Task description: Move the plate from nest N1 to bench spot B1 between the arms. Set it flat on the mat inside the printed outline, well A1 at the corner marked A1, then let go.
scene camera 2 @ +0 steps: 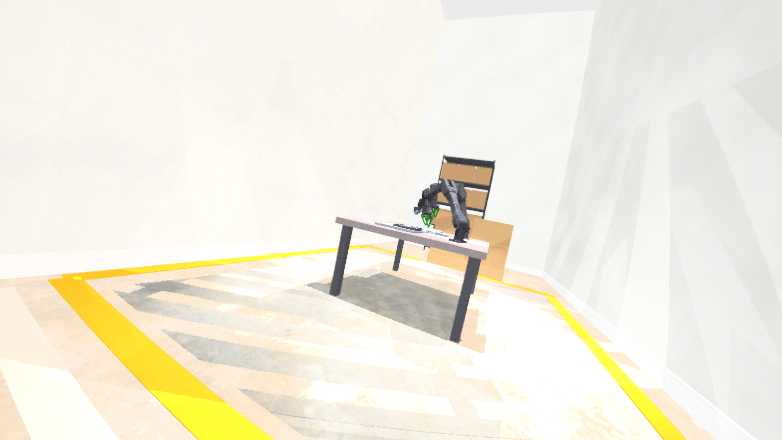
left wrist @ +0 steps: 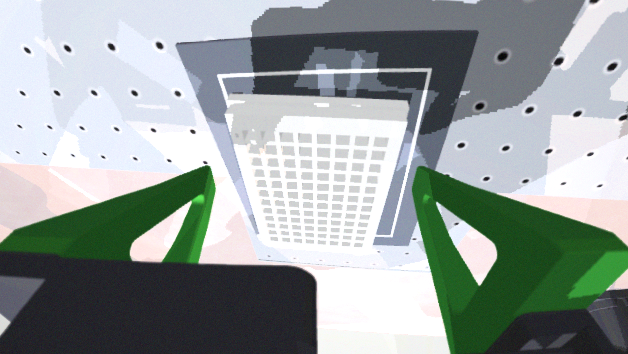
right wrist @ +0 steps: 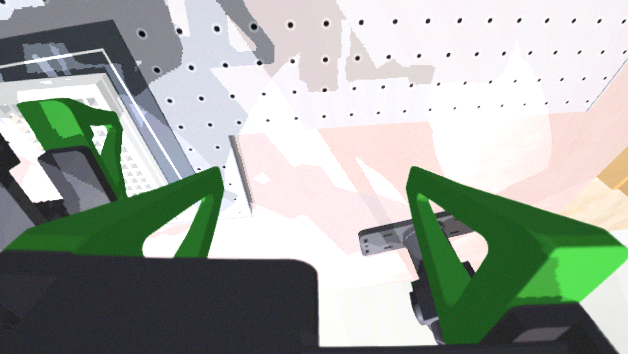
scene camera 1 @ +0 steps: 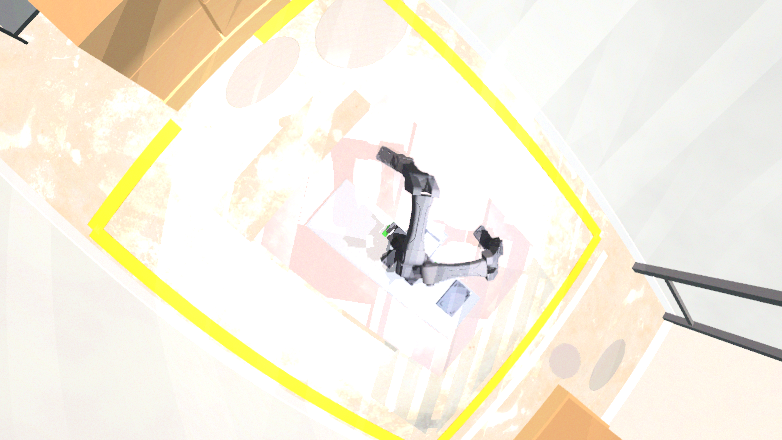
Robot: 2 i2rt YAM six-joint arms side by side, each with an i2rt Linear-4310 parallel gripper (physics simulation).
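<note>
The white gridded plate sits upright over the dark mat. The printed white outline shows beyond its far side and along its right side in the left wrist view. The plate hides part of the outline's left and near lines; no A1 mark is readable. My left gripper is open above the plate, its fingertips apart on either side of it in the picture. My right gripper is open and empty, to the right of the mat in the right wrist view.
A light board with rows of holes surrounds the mat. A blue-grey rectangle lies near the arms. A dark arm mount shows beyond my right fingers. The table and a shelf rack behind it show in scene camera 2.
</note>
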